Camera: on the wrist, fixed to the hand. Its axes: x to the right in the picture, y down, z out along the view.
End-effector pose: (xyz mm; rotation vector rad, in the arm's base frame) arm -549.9 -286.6 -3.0 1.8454 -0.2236 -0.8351
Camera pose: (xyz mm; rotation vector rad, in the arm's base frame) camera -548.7 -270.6 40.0 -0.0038 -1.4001 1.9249
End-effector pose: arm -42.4 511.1 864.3 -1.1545 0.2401 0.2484
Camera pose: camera -78.2 501.2 837.4 -0.1585 -2.2006 -1.7041
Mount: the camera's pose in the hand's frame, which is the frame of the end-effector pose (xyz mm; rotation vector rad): -26.2 30.9 -21.6 0.0826 -1.0156 -2.9351
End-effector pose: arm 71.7 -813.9 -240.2 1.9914 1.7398 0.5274
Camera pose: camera 81.6 -841.6 -205.0 -1.3177 1.6011 -1.1731
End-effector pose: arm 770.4 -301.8 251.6 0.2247 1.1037 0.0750
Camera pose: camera 740.9 -273.1 272.0 -1.2694 -0.4588 -2.3448
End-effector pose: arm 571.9 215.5 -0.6 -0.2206 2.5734 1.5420
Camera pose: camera 590.8 212.3 41.1 -1.3876 -0.1359 -0.1149
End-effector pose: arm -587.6 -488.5 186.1 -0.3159 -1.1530 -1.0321
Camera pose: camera -550.8 -473.6 163.1 -0.8240 0.8969 1.4256
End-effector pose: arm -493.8 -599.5 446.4 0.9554 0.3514 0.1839
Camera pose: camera -526.1 -573.5 466.0 -0.2856 0.4405 -2.8103
